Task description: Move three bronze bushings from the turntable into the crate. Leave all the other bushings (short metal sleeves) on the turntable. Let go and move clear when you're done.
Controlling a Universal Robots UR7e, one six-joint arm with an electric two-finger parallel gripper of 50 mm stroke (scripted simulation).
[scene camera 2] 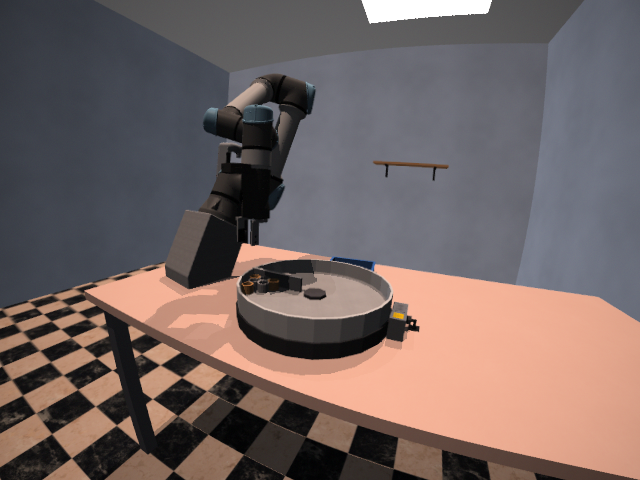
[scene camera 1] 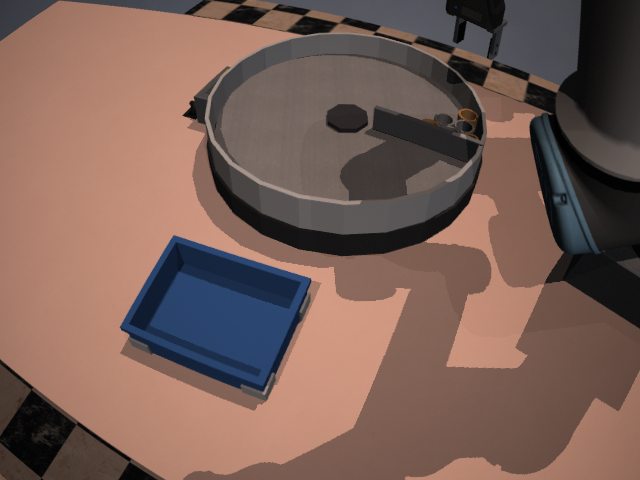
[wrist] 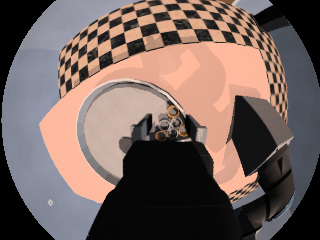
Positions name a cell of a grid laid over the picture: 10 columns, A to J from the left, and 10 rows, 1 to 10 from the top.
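Note:
The robot's scene shows the gripper (scene camera 2: D6) (wrist: F6). It also shows a grey turntable (scene camera 2: F7) (wrist: D6).

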